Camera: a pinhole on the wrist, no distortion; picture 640 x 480 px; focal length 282.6 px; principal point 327.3 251.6 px. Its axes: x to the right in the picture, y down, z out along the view. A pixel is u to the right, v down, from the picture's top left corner.
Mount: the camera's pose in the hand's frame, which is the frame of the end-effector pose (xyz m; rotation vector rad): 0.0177 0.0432 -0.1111 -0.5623 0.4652 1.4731
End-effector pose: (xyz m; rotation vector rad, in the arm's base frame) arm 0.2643 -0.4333 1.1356 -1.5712 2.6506 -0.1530
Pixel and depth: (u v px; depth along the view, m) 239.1 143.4 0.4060
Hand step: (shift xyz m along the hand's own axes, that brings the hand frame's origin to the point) 0.1472 0.1901 0.2972
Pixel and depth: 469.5 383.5 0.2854
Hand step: -0.1210 0.3333 0.0170
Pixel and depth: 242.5 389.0 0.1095
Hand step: -0.0422 0.0851 -0.0084
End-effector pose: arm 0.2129 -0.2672 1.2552 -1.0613 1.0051 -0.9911
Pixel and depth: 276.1 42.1 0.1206
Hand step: 0.1001 0.0988 0.0035
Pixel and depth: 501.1 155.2 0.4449
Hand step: 0.1627 0.5302 0.0830
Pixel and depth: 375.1 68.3 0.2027
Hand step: 0.1412 0.1929 0.0369
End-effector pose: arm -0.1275 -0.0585 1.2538 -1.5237 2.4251 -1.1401
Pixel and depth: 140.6 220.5 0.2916
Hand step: 0.0260 0.0695 0.2388
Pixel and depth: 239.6 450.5 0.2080
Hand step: -0.1414 0.1216 0.0823
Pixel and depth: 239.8 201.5 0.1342
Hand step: 0.0330 0.0924 0.0218
